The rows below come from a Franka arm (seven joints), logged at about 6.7 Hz.
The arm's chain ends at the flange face. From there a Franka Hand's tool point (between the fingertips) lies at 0.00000 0.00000 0.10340 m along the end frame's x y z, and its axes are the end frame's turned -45 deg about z.
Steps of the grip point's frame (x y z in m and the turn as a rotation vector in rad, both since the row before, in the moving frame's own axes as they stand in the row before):
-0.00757 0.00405 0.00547 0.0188 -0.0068 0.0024
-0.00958 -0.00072 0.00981 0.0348 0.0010 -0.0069
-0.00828 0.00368 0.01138 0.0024 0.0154 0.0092
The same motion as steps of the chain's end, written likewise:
-0.00062 0.00910 0.00549 0.0085 -0.0181 0.0024
-0.00480 0.00887 0.00987 0.0253 -0.0239 -0.0069
-0.00421 0.00975 0.01139 0.0126 0.0092 0.0092

